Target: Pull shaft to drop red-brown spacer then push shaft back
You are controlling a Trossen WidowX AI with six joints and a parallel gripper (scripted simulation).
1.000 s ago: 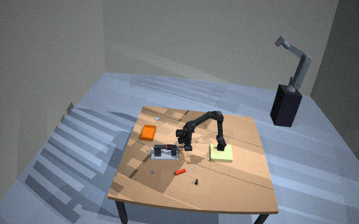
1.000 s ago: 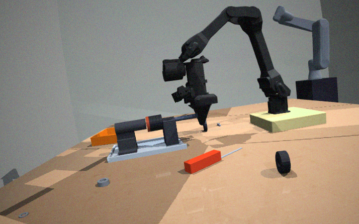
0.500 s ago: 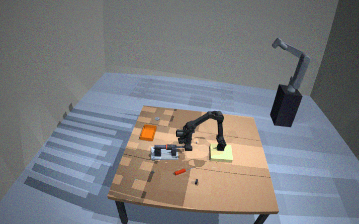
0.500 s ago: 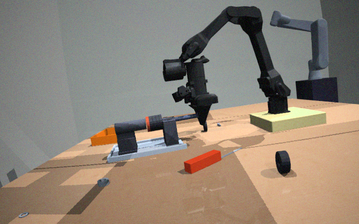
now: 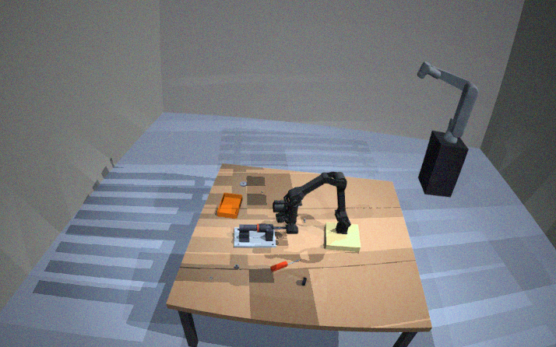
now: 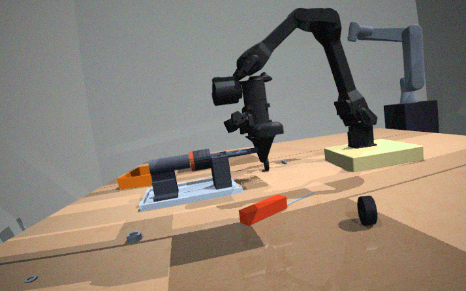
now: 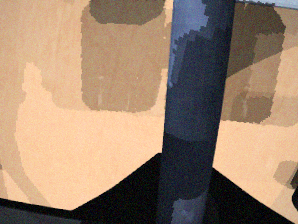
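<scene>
The shaft lies 80 mm ahead of my gripper tip, 10 mm to the left of it and 30 mm above it. Round my gripper tip: orange tray 380 mm ahead, 210 mm to the right, 40 mm below; red-brown spacer 170 mm ahead, 30 mm to the left, 30 mm above; dark spacer 150 mm ahead, 30 mm to the left, 30 mm above.
</scene>
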